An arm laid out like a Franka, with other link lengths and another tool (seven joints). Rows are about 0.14 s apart.
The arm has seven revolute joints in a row. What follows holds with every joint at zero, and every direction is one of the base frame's. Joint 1 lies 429.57 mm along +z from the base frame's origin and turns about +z. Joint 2 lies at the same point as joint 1 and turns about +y. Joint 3 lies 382.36 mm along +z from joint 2 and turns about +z. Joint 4 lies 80.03 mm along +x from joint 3 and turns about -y. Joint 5 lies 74.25 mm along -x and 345.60 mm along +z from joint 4 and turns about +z. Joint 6 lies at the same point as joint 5 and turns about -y. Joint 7 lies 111.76 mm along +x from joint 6 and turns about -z. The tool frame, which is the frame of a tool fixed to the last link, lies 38.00 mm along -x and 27.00 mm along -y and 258.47 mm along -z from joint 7; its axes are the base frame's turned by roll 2.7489, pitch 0.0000 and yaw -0.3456 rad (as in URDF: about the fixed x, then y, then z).
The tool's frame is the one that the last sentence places.
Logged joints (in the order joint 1, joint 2, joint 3, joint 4, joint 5, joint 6, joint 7), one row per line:
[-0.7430 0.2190 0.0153 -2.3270 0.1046 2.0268 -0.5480]
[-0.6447 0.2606 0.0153 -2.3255 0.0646 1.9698 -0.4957]
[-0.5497 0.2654 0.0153 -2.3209 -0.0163 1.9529 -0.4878]
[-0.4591 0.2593 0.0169 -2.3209 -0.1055 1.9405 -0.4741]
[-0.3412 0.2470 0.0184 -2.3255 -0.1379 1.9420 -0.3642]
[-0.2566 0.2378 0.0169 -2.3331 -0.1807 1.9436 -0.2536]
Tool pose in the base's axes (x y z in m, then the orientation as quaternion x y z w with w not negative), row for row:
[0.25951 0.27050 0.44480 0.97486 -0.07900 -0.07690 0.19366]
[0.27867 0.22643 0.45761 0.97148 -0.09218 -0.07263 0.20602]
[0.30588 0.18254 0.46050 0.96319 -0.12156 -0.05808 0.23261]
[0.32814 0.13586 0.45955 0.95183 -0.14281 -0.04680 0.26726]
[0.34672 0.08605 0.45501 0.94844 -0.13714 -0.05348 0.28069]
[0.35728 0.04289 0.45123 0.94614 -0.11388 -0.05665 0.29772]
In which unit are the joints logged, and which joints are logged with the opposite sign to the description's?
The joints are logged in radians. Opposite sign: joint 1, joint 2, joint 7.
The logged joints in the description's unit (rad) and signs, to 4 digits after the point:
[0.7430 -0.2190 0.0153 -2.3270 0.1046 2.0268 0.5480]
[0.6447 -0.2606 0.0153 -2.3255 0.0646 1.9698 0.4957]
[0.5497 -0.2654 0.0153 -2.3209 -0.0163 1.9529 0.4878]
[0.4591 -0.2593 0.0169 -2.3209 -0.1055 1.9405 0.4741]
[0.3412 -0.2470 0.0184 -2.3255 -0.1379 1.9420 0.3642]
[0.2566 -0.2378 0.0169 -2.3331 -0.1807 1.9436 0.2536]

